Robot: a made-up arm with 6 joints. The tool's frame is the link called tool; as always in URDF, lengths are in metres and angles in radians. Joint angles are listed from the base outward.
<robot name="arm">
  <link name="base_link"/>
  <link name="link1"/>
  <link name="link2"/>
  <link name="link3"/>
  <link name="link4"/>
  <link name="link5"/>
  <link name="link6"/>
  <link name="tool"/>
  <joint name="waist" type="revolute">
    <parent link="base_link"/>
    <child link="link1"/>
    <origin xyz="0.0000 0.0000 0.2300"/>
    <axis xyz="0 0 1"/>
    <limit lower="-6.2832" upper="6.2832"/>
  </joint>
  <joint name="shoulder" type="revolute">
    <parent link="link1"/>
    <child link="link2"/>
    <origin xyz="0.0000 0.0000 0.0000"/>
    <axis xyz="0 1 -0.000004"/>
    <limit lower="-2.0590" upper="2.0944"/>
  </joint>
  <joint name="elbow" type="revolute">
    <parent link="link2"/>
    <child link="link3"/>
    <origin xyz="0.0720 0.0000 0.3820"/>
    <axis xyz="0 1 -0.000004"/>
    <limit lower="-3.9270" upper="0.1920"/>
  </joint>
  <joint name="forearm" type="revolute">
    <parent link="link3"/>
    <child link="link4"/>
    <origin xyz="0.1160 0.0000 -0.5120"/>
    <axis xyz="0 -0.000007 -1"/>
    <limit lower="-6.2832" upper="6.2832"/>
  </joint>
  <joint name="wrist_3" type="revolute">
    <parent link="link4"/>
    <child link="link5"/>
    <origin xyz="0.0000 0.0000 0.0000"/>
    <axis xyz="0 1 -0.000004"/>
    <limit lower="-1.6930" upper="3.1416"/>
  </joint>
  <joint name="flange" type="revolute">
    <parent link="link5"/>
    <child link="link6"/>
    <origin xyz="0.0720 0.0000 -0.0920"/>
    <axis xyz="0 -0.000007 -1"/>
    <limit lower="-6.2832" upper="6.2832"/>
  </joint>
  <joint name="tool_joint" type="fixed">
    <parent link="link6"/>
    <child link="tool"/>
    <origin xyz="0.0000 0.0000 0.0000" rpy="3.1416 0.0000 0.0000"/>
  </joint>
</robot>
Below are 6 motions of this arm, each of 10 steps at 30 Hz.
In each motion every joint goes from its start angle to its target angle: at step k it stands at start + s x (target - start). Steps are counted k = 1, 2, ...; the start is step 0. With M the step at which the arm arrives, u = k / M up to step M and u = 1 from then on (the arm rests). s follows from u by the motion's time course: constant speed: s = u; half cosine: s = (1 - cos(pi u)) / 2; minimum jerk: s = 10 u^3 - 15 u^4 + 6 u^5.
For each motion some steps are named. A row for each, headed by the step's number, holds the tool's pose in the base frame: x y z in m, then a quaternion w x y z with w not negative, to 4 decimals.
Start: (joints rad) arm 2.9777 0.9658 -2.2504 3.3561 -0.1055 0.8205
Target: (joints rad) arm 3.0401 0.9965 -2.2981 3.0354 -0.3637 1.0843
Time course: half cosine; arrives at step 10
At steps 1, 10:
1: -0.9270 0.1348 0.2544 0.2423 0.6916 -0.4628 -0.4988
10: -0.9102 0.1034 0.2408 0.1783 0.7587 -0.4681 -0.4164

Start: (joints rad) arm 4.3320 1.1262 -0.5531 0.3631 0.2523 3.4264
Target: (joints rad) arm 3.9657 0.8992 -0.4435 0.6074 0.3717 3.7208
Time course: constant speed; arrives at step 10
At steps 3, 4, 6, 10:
3: -0.1023 -0.1531 -0.2577 0.2805 -0.9132 -0.1082 -0.2749
4: -0.1094 -0.1513 -0.2512 0.2780 -0.9177 -0.0657 -0.2760
6: -0.1233 -0.1466 -0.2380 0.2721 -0.9209 0.0198 -0.2784
10: -0.1488 -0.1325 -0.2121 0.2572 -0.9037 0.1898 -0.2849

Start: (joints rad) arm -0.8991 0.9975 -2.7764 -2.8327 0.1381 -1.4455
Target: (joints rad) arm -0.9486 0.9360 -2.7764 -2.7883 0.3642 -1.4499
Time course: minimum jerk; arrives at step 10
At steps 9, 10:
9: 0.5517 -0.7479 0.6446 0.4290 0.0151 0.4639 -0.7749
10: 0.5512 -0.7480 0.6453 0.4291 0.0157 0.4629 -0.7755

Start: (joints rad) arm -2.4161 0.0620 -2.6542 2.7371 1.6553 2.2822
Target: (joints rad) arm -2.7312 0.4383 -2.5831 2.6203 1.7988 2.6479
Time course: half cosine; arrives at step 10
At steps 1, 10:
1: -0.1481 -0.1808 1.2030 0.8275 -0.2328 0.4899 -0.1452
10: -0.5162 -0.2821 1.0247 0.8870 0.0636 0.4502 -0.0814

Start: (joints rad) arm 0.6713 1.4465 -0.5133 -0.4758 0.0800 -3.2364
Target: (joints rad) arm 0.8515 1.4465 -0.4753 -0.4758 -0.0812 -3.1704
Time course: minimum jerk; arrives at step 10
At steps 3, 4, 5, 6, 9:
3: -0.0190 0.0241 -0.2945 0.4718 0.5235 -0.7081 0.0443
4: -0.0206 0.0242 -0.2929 0.4642 0.5300 -0.7081 0.0475
5: -0.0225 0.0241 -0.2910 0.4552 0.5376 -0.7080 0.0510
6: -0.0244 0.0240 -0.2890 0.4463 0.5451 -0.7076 0.0542
9: -0.0275 0.0236 -0.2855 0.4312 0.5578 -0.7068 0.0587

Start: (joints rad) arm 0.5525 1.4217 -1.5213 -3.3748 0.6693 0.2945
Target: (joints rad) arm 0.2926 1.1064 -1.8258 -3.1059 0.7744 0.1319
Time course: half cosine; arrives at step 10
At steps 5, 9, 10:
5: 0.6826 0.3077 -0.2511 0.5061 -0.1366 0.8335 0.1746
9: 0.8404 0.2586 -0.0616 0.6570 -0.0457 0.7384 0.1446
10: 0.8471 0.2547 -0.0508 0.6641 -0.0411 0.7327 0.1426

